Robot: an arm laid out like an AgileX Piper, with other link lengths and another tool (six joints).
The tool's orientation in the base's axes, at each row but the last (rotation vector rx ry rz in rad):
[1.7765, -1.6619, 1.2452]
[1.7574, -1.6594, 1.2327]
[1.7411, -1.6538, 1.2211]
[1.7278, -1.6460, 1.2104]
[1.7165, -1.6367, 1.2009]
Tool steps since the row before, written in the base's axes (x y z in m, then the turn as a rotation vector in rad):
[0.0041, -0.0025, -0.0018, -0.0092, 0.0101, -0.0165]
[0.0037, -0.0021, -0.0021, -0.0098, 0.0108, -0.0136]
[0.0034, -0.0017, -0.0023, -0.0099, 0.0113, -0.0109]
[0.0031, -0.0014, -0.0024, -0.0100, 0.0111, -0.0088]
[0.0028, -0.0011, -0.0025, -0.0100, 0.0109, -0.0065]
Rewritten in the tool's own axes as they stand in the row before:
[-0.0005, -0.0028, 0.0042, -0.0182, 0.0110, -0.0024]
[-0.0009, -0.0025, 0.0039, -0.0162, 0.0107, -0.0046]
[-0.0013, -0.0023, 0.0035, -0.0142, 0.0100, -0.0065]
[-0.0015, -0.0021, 0.0032, -0.0124, 0.0097, -0.0074]
[-0.0018, -0.0019, 0.0029, -0.0103, 0.0092, -0.0084]

